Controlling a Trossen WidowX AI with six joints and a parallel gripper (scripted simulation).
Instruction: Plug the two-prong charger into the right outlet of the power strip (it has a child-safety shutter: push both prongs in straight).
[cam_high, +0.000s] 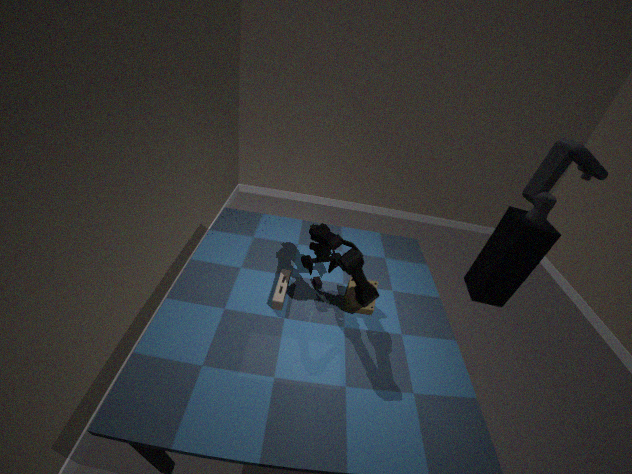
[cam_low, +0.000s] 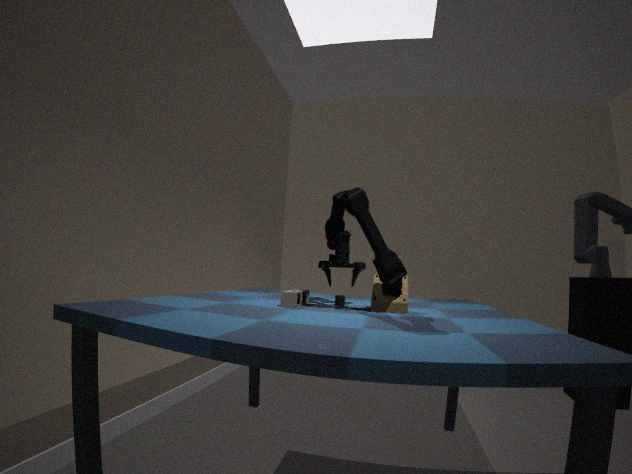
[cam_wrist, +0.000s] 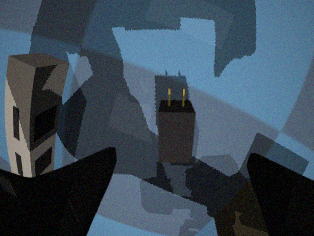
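My gripper tip is now 1 cm short of the dark two-prong charger, 1 cm to the left of it and 6 cm above it.
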